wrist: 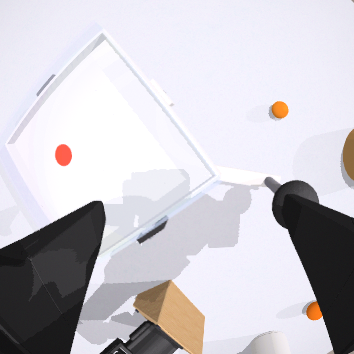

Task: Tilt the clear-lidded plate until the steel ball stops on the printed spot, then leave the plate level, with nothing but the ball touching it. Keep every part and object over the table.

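The clear-lidded plate [157,97] is a white square tray at the left of the wrist view, with a red printed spot [63,155] near its left corner. A white arm [242,176] runs from its right corner to a grey stem with a round black knob [286,212]. My gripper [196,207] is open wide, with nothing between its fingers. Its left finger overlaps the plate's lower edge in view, and its right fingertip overlaps the knob; I cannot tell whether either touches. The steel ball does not show. I cannot tell whether the plate is level.
An orange ball [280,109] lies at the upper right and another orange ball [314,311] beside the right finger. A brown round object [349,156] shows at the right edge. A wooden block [181,320] on a black device [150,344] and a white cylinder [270,344] stand at the bottom.
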